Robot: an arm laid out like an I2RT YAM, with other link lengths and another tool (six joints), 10 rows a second.
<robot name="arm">
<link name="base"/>
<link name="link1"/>
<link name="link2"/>
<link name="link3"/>
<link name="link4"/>
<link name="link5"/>
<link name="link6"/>
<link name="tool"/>
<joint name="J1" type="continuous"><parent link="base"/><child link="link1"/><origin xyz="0 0 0.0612"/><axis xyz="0 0 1"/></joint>
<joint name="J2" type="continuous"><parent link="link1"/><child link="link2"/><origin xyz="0.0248 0.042 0.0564"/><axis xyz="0 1 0"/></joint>
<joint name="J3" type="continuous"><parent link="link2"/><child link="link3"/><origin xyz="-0.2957 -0.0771 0"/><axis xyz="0 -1 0"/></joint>
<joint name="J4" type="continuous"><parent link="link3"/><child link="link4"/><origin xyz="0.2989 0.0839 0.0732"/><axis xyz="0 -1 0"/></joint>
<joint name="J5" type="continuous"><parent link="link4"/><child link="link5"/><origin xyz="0.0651 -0.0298 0.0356"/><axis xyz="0 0 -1"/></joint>
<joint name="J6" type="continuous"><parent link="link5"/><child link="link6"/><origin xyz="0.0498 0 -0.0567"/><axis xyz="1 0 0"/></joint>
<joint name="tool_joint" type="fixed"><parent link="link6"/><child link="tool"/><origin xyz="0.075 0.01 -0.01" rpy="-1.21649 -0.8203 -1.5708"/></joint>
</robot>
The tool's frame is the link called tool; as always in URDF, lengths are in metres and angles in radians. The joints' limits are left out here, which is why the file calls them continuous.
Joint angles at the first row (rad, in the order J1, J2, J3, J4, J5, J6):
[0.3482, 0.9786, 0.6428, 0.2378, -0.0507, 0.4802]
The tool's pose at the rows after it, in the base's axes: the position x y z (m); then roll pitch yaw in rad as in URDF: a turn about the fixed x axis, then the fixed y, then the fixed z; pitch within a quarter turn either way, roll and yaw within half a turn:
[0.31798 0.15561 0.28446 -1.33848 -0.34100 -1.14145]
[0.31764 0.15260 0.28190 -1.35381 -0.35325 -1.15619]
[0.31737 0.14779 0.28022 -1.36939 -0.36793 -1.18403]
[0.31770 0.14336 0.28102 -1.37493 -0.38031 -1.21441]
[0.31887 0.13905 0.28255 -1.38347 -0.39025 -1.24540]
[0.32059 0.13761 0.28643 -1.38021 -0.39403 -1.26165]
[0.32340 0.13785 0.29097 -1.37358 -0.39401 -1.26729]
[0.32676 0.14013 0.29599 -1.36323 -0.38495 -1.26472]
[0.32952 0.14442 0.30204 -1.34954 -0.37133 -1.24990]
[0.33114 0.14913 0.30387 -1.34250 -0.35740 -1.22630]
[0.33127 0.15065 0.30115 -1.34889 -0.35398 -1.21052]
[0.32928 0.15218 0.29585 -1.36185 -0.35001 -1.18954]
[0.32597 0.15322 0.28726 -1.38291 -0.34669 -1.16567]
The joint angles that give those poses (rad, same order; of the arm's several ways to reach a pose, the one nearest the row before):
[0.3497, 0.9833, 0.6381, 0.2301, -0.0384, 0.4725]
[0.3497, 0.9787, 0.6366, 0.2133, -0.0170, 0.4618]
[0.3498, 0.9711, 0.6366, 0.1918, 0.0182, 0.4510]
[0.3498, 0.9649, 0.6397, 0.1780, 0.0520, 0.4433]
[0.3498, 0.9634, 0.6489, 0.1596, 0.0873, 0.4387]
[0.3498, 0.9664, 0.6611, 0.1534, 0.1028, 0.4372]
[0.3482, 0.9756, 0.6764, 0.1534, 0.1043, 0.4372]
[0.3482, 0.9894, 0.6933, 0.1595, 0.0967, 0.4448]
[0.3497, 1.0032, 0.7117, 0.1672, 0.0768, 0.4555]
[0.3513, 1.0155, 0.7194, 0.1779, 0.0507, 0.4663]
[0.3497, 1.0201, 0.7164, 0.1795, 0.0353, 0.4679]
[0.3498, 1.0186, 0.7057, 0.1764, 0.0185, 0.4694]
[0.3498, 1.0140, 0.6873, 0.1703, 0.0016, 0.4694]

